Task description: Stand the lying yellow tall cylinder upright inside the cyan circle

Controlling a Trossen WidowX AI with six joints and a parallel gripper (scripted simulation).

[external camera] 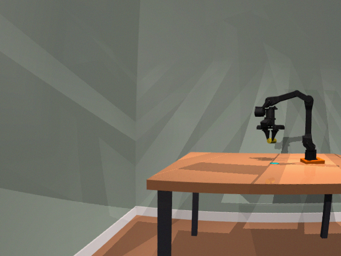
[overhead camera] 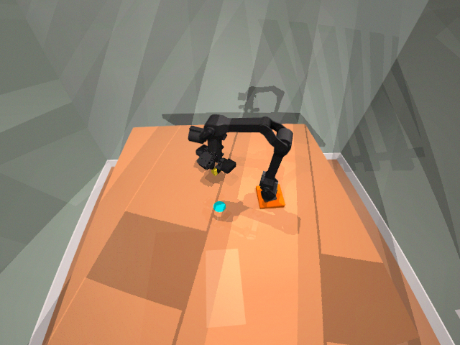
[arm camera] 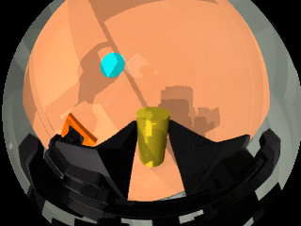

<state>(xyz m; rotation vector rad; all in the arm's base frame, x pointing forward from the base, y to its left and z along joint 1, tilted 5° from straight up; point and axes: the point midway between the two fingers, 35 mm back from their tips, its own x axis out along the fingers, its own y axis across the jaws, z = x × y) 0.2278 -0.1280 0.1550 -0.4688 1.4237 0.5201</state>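
Now: the cyan circle 1 cm ahead of my gripper tip, 11 cm to the left of it and 13 cm below it. From my gripper tip the other things lie so: yellow tall cylinder (2 cm behind, 1 cm to the right).
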